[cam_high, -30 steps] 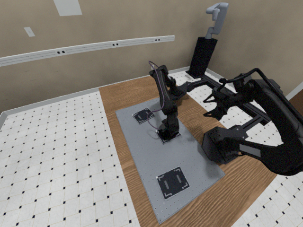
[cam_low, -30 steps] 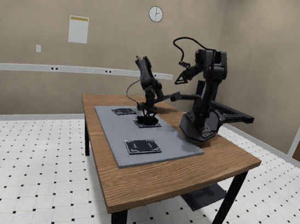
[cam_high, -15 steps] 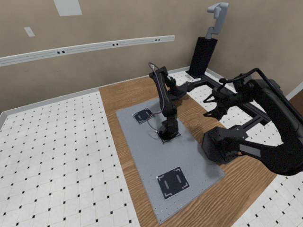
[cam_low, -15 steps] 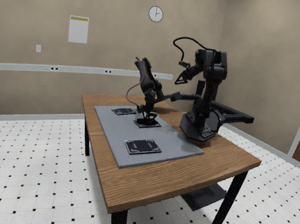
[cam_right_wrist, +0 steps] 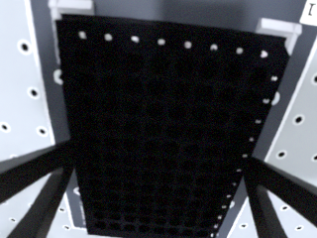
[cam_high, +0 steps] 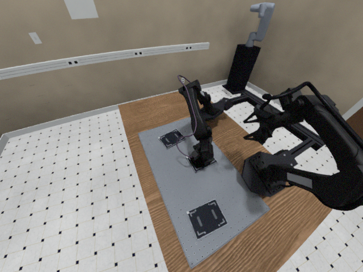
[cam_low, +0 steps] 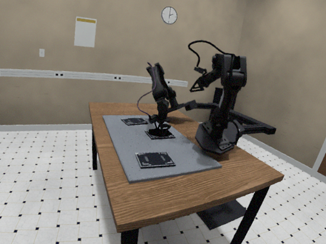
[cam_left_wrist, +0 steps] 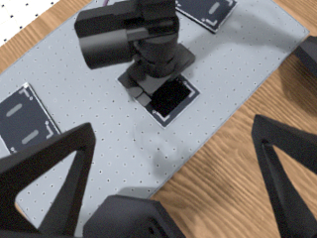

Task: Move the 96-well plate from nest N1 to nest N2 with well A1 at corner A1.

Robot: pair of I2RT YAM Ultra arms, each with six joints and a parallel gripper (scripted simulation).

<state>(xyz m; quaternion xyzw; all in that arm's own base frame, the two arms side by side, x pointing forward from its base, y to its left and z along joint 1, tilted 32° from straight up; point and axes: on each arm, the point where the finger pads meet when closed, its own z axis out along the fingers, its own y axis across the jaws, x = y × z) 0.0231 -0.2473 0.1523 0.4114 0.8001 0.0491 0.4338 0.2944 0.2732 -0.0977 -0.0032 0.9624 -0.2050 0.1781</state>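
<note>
Now: the black 96-well plate right at my right hand.
Right now my left hand is 12 cm short of the black 96-well plate, 9 cm to the left of it and 30 cm above it.
</note>
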